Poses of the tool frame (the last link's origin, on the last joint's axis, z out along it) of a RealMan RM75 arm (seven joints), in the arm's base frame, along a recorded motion.
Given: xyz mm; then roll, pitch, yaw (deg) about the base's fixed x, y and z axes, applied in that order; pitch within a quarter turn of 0, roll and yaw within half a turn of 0.
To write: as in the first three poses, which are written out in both.
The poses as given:
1: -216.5 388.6 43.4 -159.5 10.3 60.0
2: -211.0 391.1 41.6 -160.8 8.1 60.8
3: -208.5 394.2 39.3 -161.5 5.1 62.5
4: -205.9 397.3 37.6 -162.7 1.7 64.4
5: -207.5 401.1 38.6 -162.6 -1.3 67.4
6: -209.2 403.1 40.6 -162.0 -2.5 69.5
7: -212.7 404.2 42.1 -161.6 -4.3 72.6
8: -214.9 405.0 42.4 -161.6 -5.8 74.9
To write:
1: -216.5 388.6 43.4 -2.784 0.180 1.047
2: -211.0 391.1 41.6 -2.806 0.141 1.061
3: -208.5 394.2 39.3 -2.819 0.089 1.091
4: -205.9 397.3 37.6 -2.840 0.030 1.124
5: -207.5 401.1 38.6 -2.838 -0.023 1.176
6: -209.2 403.1 40.6 -2.827 -0.044 1.213
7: -212.7 404.2 42.1 -2.820 -0.075 1.267
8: -214.9 405.0 42.4 -2.820 -0.101 1.307
